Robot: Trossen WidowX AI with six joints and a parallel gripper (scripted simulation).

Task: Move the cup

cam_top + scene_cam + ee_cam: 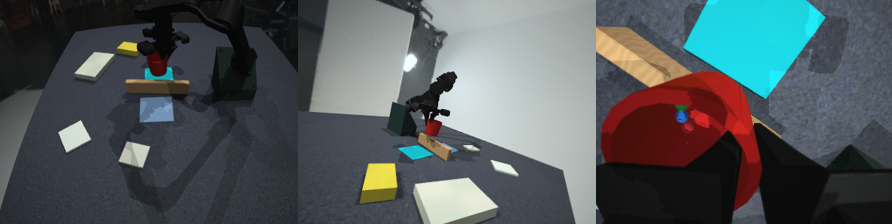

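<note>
Now: the blue marble 40 mm ahead of my gripper tip, 30 mm to the left of it and 20 mm below it. The rest, counted from my gripper tip: red cup (30 mm ahead, 20 mm to the left); cyan pad (120 mm below, 50 mm to the right, 20 mm ahead); wooden bar (100 mm below, 40 mm to the left, 30 mm ahead).
</note>
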